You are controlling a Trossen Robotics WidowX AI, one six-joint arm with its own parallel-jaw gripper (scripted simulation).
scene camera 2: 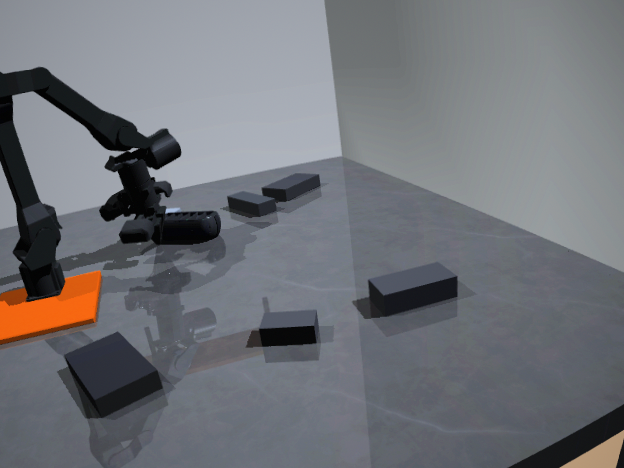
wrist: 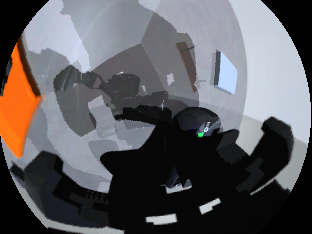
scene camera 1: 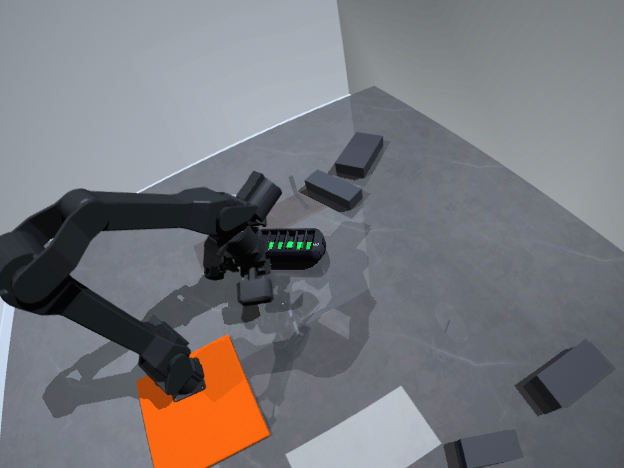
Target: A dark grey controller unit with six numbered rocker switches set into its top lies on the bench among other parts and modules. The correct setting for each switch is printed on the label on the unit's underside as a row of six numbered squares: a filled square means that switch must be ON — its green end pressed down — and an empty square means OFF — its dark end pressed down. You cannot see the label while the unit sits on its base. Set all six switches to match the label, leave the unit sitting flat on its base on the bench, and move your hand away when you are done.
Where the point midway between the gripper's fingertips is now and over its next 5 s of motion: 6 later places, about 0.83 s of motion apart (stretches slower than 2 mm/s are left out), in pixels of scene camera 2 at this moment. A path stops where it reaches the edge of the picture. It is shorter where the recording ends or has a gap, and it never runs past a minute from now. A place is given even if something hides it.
My gripper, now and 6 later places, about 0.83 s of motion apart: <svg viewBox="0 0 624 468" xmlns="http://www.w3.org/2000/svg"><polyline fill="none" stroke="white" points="158,243 161,239 154,219 193,201 217,205 222,220 221,226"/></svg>
